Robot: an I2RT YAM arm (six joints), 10 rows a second.
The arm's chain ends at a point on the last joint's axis. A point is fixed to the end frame.
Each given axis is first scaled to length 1.
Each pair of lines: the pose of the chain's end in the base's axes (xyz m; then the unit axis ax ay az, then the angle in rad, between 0 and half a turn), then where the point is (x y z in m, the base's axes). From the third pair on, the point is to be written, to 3 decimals.
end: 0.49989, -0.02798, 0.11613, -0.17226, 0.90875, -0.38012, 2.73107
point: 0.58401 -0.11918 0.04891
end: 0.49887, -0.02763, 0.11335, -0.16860, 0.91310, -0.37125, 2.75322
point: 0.58030 -0.11876 0.04281
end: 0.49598, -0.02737, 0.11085, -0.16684, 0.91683, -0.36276, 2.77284
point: 0.575 -0.118 0.037
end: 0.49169, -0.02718, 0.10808, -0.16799, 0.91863, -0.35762, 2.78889
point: 0.569 -0.118 0.032
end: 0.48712, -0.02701, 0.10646, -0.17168, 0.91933, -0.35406, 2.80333
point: 0.564 -0.117 0.029
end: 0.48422, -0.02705, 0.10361, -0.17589, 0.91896, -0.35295, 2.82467
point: 0.559 -0.117 0.025
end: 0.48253, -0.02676, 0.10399, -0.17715, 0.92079, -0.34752, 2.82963
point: 0.557 -0.116 0.024
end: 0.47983, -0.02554, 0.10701, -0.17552, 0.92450, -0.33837, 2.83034
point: 0.554 -0.113 0.025
